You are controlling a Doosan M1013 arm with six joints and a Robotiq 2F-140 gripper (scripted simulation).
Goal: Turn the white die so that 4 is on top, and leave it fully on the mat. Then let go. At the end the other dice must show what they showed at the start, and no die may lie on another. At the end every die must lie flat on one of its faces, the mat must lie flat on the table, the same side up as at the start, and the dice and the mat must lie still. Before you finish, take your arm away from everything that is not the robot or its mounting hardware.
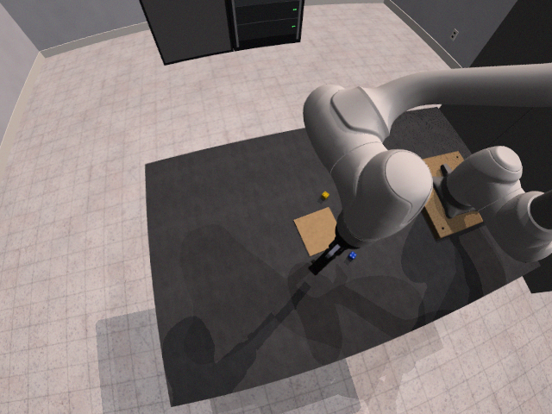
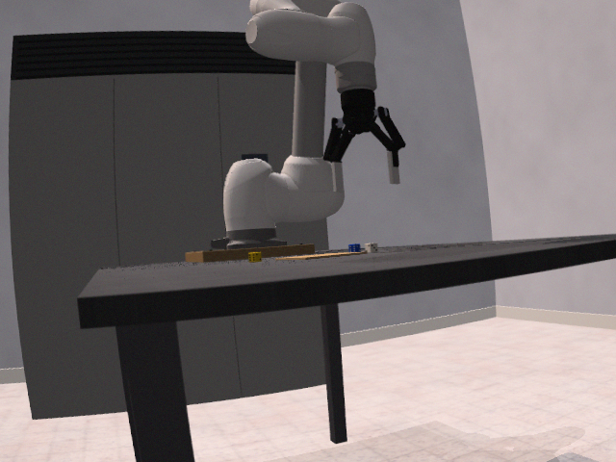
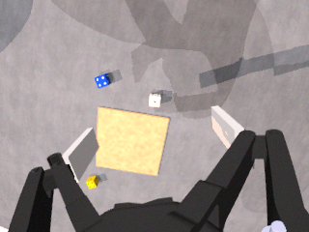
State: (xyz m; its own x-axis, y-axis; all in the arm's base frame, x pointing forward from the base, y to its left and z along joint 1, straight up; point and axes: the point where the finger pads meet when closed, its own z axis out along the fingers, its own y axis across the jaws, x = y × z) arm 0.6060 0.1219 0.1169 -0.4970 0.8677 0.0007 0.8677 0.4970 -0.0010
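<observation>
Now: hand 14 cm above the white die. The rest, counted from my hand: blue die 14 cm below, 10 cm behind; tan mat 14 cm below, 11 cm to the right, 2 cm behind; yellow die 23 cm to the right, 14 cm below, 7 cm behind.
</observation>
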